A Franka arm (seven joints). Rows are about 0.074 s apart.
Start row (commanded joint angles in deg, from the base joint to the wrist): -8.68 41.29 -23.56 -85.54 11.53 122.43 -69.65
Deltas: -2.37 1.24 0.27 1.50 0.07 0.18 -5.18; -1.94 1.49 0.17 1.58 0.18 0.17 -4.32; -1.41 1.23 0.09 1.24 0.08 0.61 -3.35; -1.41 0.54 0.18 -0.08 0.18 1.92 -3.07; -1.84 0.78 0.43 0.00 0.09 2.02 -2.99; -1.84 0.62 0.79 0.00 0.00 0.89 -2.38; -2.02 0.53 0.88 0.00 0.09 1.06 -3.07; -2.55 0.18 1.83 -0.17 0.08 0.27 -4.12; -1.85 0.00 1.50 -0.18 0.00 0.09 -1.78; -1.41 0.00 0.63 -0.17 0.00 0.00 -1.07; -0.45 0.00 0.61 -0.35 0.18 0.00 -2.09; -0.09 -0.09 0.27 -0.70 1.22 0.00 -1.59; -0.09 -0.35 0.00 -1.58 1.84 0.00 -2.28
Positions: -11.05 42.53 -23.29 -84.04 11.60 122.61 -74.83; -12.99 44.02 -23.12 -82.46 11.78 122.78 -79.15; -14.40 45.25 -23.03 -81.22 11.86 123.39 -82.50; -15.81 45.79 -22.85 -81.30 12.04 125.31 -85.57; -17.65 46.57 -22.42 -81.30 12.13 127.33 -88.56; -19.49 47.19 -21.63 -81.30 12.13 128.22 -90.94; -21.51 47.72 -20.75 -81.30 12.22 129.28 -94.01; -24.06 47.90 -18.92 -81.47 12.30 129.55 -98.13; -25.91 47.90 -17.42 -81.65 12.30 129.64 -99.91; -27.32 47.90 -16.79 -81.82 12.30 129.64 -100.98; -27.77 47.90 -16.18 -82.17 12.48 129.64 -103.07; -27.86 47.81 -15.91 -82.87 13.70 129.64 -104.66; -27.95 47.46 -15.91 -84.45 15.54 129.64 -106.94
